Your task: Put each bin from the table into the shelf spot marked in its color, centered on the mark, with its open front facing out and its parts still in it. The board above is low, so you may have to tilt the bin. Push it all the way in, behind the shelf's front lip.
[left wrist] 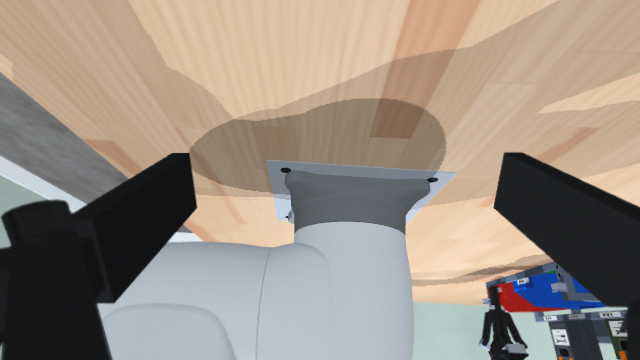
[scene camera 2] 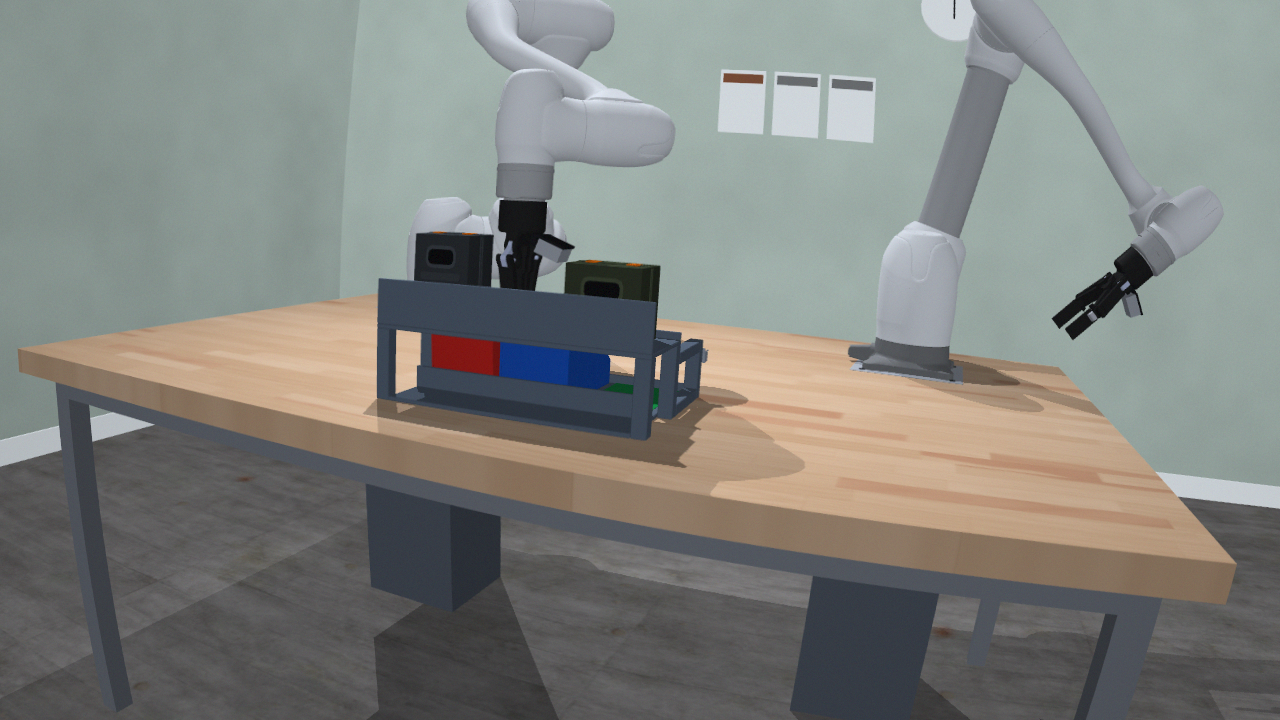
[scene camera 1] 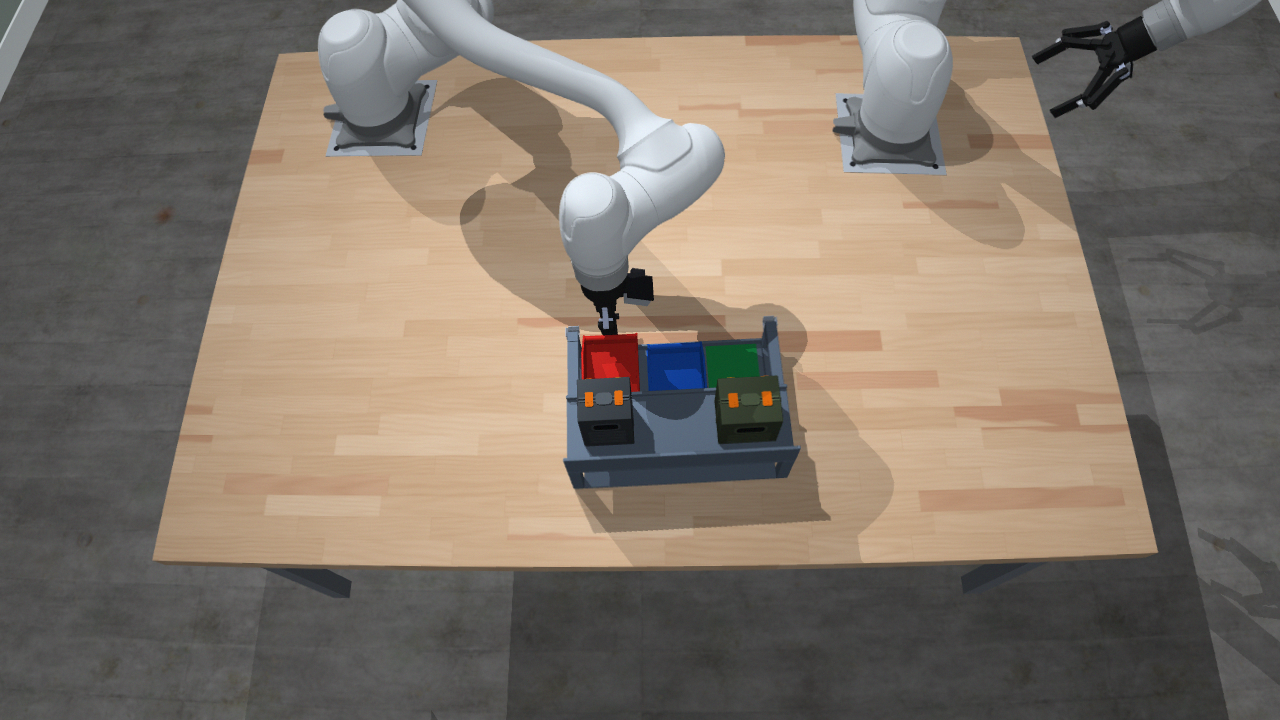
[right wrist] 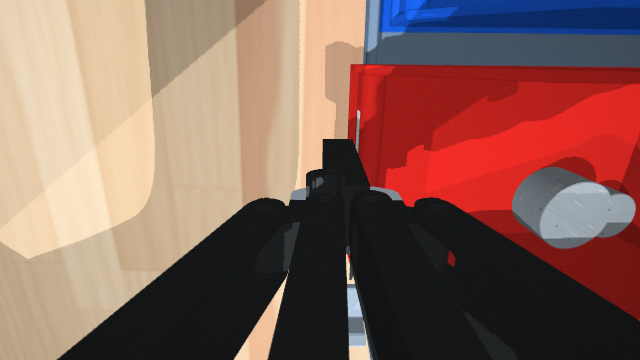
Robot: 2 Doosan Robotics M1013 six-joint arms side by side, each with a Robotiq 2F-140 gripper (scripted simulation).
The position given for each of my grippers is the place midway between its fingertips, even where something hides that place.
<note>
In view: my left gripper [scene camera 1: 1043, 86], my right gripper [scene camera 1: 610, 337] and a red bin [scene camera 1: 604, 356].
The red bin shows as well in scene camera 2 [scene camera 2: 471, 355] and in the right wrist view [right wrist: 446, 133]. My left gripper also shows in the left wrist view [left wrist: 344, 181] and in scene camera 2 [scene camera 2: 1061, 328]. My right gripper also shows in the right wrist view [right wrist: 336, 163].
</note>
